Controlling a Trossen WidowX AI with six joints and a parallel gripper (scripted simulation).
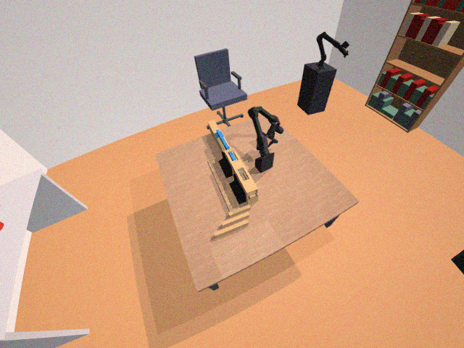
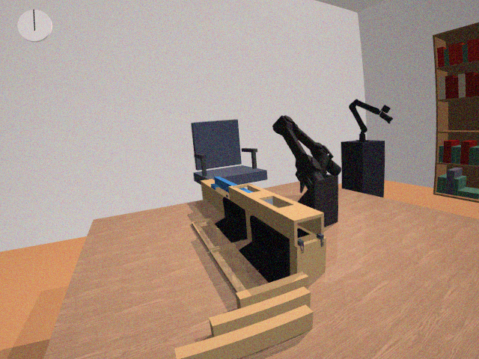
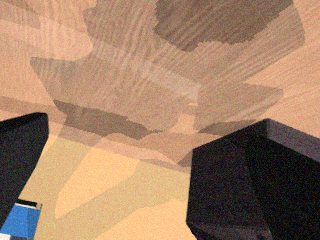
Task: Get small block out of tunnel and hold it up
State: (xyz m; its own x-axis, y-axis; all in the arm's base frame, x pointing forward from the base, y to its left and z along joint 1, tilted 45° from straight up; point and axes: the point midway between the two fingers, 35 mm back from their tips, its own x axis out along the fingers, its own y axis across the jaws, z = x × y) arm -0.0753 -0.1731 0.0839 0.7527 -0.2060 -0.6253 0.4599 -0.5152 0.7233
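My gripper tip is 350 mm short of the tan covered tunnel and 10 mm below it. The rest, counted from my gripper tip: small red block (310 mm ahead, 180 mm to the left, 50 mm above).
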